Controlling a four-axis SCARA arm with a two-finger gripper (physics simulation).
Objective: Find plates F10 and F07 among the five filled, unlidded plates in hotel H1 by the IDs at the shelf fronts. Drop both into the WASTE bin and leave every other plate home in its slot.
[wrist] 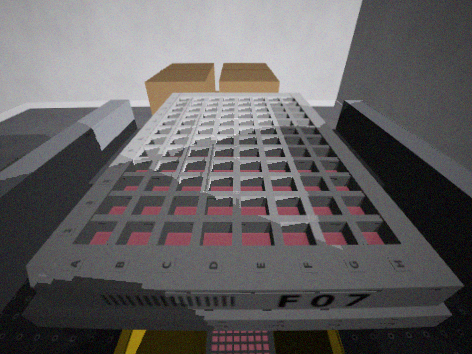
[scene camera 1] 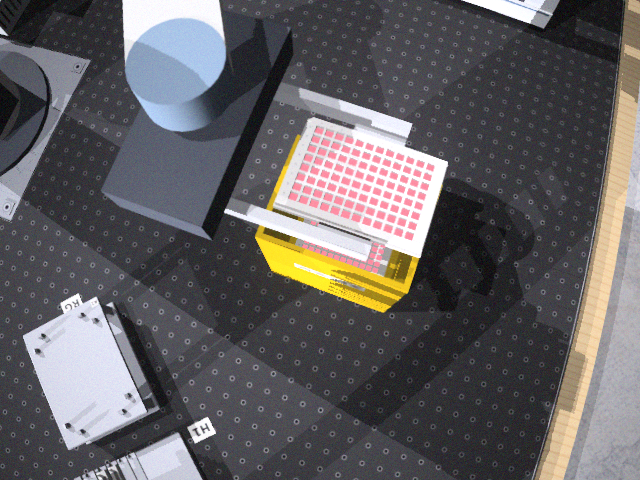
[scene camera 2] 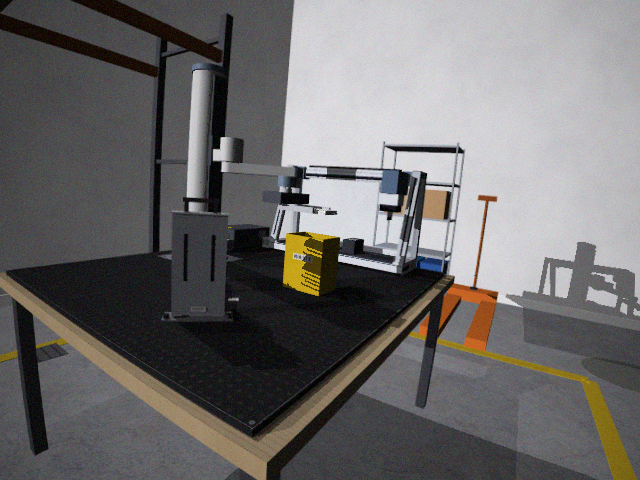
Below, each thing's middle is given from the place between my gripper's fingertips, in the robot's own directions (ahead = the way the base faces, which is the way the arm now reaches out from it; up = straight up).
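Labels:
Plate F07 (scene camera 1: 374, 188), 20 mm behind my hand. Plate F10 (scene camera 1: 377, 261), 280 mm below my hand, 30 mm behind, 10 mm to the right of it.

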